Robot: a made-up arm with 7 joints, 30 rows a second.
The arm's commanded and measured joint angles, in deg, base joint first. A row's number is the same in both.
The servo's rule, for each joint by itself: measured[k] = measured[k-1] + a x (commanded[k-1-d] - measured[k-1]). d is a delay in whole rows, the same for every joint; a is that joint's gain. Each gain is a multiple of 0.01, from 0.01 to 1. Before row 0 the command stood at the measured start. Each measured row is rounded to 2 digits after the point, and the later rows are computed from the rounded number. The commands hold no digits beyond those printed.
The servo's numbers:
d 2
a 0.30 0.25 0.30 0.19 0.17 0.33 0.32
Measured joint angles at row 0: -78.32, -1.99, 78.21, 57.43, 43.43, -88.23, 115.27
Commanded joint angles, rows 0 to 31: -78.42, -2.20, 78.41, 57.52, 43.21, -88.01, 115.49; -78.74, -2.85, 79.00, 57.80, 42.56, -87.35, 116.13; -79.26, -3.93, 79.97, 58.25, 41.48, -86.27, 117.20; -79.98, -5.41, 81.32, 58.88, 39.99, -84.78, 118.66; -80.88, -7.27, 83.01, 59.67, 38.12, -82.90, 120.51; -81.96, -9.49, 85.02, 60.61, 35.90, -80.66, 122.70; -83.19, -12.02, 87.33, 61.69, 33.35, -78.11, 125.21; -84.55, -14.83, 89.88, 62.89, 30.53, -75.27, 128.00; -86.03, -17.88, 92.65, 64.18, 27.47, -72.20, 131.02; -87.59, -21.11, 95.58, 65.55, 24.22, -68.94, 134.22; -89.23, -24.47, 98.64, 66.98, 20.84, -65.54, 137.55; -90.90, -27.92, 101.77, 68.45, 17.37, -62.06, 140.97; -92.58, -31.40, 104.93, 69.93, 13.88, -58.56, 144.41; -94.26, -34.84, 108.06, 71.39, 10.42, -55.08, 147.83; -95.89, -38.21, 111.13, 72.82, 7.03, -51.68, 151.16; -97.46, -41.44, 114.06, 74.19, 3.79, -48.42, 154.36; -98.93, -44.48, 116.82, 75.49, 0.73, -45.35, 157.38; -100.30, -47.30, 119.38, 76.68, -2.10, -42.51, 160.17; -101.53, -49.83, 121.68, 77.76, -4.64, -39.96, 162.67; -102.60, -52.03, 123.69, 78.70, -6.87, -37.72, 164.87; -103.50, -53.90, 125.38, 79.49, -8.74, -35.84, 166.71; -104.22, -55.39, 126.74, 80.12, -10.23, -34.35, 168.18; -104.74, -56.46, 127.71, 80.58, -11.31, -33.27, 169.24; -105.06, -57.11, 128.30, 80.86, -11.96, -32.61, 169.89; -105.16, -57.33, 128.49, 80.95, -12.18, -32.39, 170.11; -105.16, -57.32, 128.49, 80.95, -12.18, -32.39, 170.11; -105.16, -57.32, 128.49, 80.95, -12.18, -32.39, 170.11; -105.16, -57.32, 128.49, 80.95, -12.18, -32.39, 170.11; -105.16, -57.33, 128.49, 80.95, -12.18, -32.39, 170.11; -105.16, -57.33, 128.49, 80.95, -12.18, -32.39, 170.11; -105.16, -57.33, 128.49, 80.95, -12.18, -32.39, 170.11; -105.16, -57.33, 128.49, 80.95, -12.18, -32.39, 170.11
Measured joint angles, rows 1 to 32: -78.32, -1.99, 78.21, 57.43, 43.43, -88.23, 115.27; -78.32, -1.99, 78.21, 57.43, 43.43, -88.23, 115.27; -78.35, -2.04, 78.27, 57.45, 43.39, -88.16, 115.34; -78.47, -2.24, 78.49, 57.52, 43.25, -87.89, 115.59; -78.71, -2.66, 78.93, 57.66, 42.95, -87.36, 116.11; -79.09, -3.35, 79.65, 57.89, 42.45, -86.51, 116.93; -79.63, -4.33, 80.66, 58.23, 41.71, -85.32, 118.08; -80.33, -5.62, 81.97, 58.68, 40.72, -83.78, 119.56; -81.19, -7.22, 83.58, 59.25, 39.47, -81.91, 121.37; -82.20, -9.12, 85.47, 59.94, 37.95, -79.72, 123.49; -83.35, -11.31, 87.62, 60.75, 36.17, -77.24, 125.90; -84.62, -13.76, 90.01, 61.66, 34.14, -74.50, 128.56; -86.00, -16.44, 92.60, 62.67, 31.88, -71.54, 131.44; -87.47, -19.31, 95.35, 63.77, 29.41, -68.41, 134.49; -89.00, -22.33, 98.22, 64.94, 26.77, -65.16, 137.66; -90.58, -25.46, 101.17, 66.17, 23.99, -61.83, 140.91; -92.17, -28.65, 104.16, 67.43, 21.11, -58.48, 144.19; -93.76, -31.85, 107.13, 68.71, 18.17, -55.16, 147.44; -95.31, -35.01, 110.04, 70.00, 15.21, -51.92, 150.62; -96.81, -38.08, 112.84, 71.27, 12.27, -48.81, 153.68; -98.23, -41.02, 115.49, 72.50, 9.40, -45.89, 156.56; -99.54, -43.77, 117.95, 73.68, 6.63, -43.19, 159.22; -100.73, -46.30, 120.18, 74.78, 4.02, -40.76, 161.62; -101.78, -48.57, 122.15, 75.79, 1.60, -38.64, 163.72; -102.67, -50.54, 123.82, 76.70, -0.59, -36.87, 165.49; -103.39, -52.18, 125.16, 77.49, -2.52, -35.46, 166.90; -103.92, -53.47, 126.16, 78.15, -4.16, -34.45, 167.93; -104.29, -54.43, 126.86, 78.68, -5.52, -33.77, 168.63; -104.55, -55.15, 127.35, 79.11, -6.65, -33.31, 169.10; -104.73, -55.69, 127.69, 79.46, -7.59, -33.01, 169.42; -104.86, -56.10, 127.93, 79.74, -8.37, -32.81, 169.64; -104.95, -56.41, 128.10, 79.97, -9.02, -32.67, 169.79
